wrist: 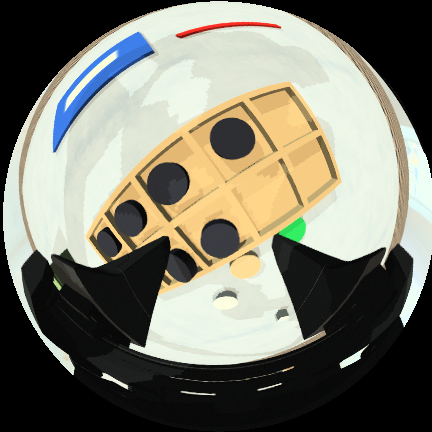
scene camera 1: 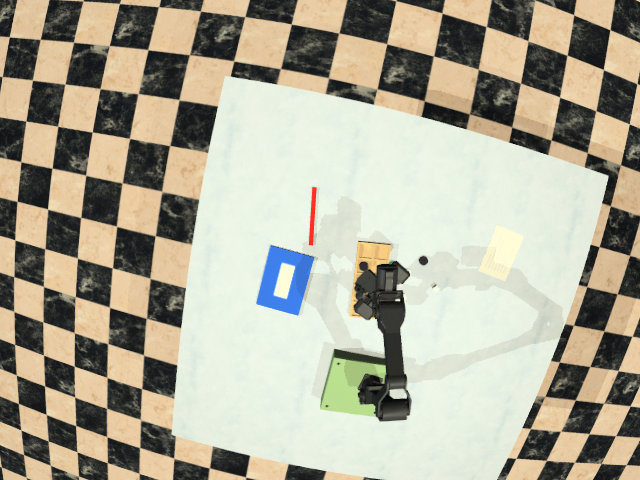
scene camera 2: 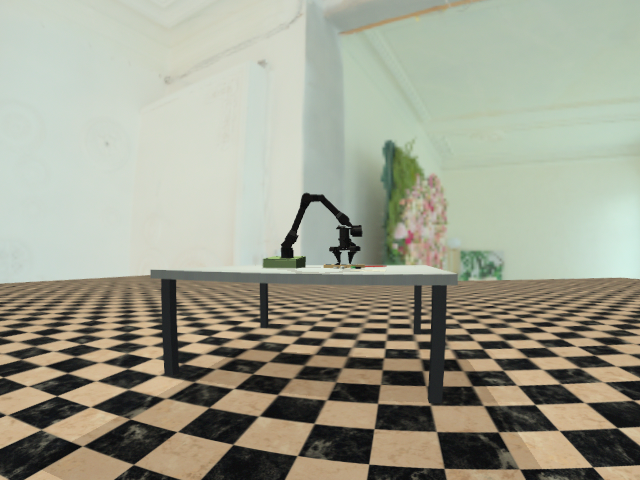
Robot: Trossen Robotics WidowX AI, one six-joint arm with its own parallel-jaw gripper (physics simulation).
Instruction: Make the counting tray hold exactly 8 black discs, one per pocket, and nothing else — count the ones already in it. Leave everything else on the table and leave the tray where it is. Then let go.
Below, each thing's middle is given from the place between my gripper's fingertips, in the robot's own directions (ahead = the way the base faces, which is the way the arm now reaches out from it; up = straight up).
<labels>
The tan counting tray (scene camera 1: 373,253) is 1 cm behind my hand, 3 cm to the left of it and 2 cm below it.
</labels>
